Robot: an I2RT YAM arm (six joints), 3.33 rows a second.
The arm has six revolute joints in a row. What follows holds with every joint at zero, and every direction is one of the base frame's. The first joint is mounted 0.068 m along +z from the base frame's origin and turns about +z. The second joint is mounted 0.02 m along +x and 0.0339 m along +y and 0.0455 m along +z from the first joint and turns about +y. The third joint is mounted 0.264 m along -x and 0.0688 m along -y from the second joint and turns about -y. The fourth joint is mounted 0.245 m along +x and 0.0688 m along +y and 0.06 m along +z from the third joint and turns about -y. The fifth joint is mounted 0.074 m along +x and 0.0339 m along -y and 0.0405 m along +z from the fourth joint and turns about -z. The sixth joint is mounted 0.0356 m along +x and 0.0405 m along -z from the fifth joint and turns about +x. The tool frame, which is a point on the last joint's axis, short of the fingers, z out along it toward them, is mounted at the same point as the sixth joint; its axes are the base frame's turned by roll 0, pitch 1.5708 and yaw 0 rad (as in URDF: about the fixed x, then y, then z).
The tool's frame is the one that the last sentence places.
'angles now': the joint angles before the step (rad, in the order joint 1, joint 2, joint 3, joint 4, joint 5, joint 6). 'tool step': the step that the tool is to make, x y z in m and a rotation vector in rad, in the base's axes. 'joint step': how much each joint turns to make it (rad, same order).
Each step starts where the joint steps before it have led.
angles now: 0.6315 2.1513 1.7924 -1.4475 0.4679 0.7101
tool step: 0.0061 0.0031 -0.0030 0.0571 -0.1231 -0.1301
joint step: -0.0027 0.0000 -0.0063 0.0738 0.0003 0.1457
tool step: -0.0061 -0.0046 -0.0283 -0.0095 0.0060 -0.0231
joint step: -0.0003 -0.0001 -0.1159 0.0937 0.0000 0.0259
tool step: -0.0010 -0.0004 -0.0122 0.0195 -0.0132 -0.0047
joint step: 0.0000 0.0000 -0.0479 0.0685 -0.0087 0.0035
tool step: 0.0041 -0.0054 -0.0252 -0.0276 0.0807 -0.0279
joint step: -0.0195 0.0681 -0.0001 -0.0150 -0.0255 0.0034
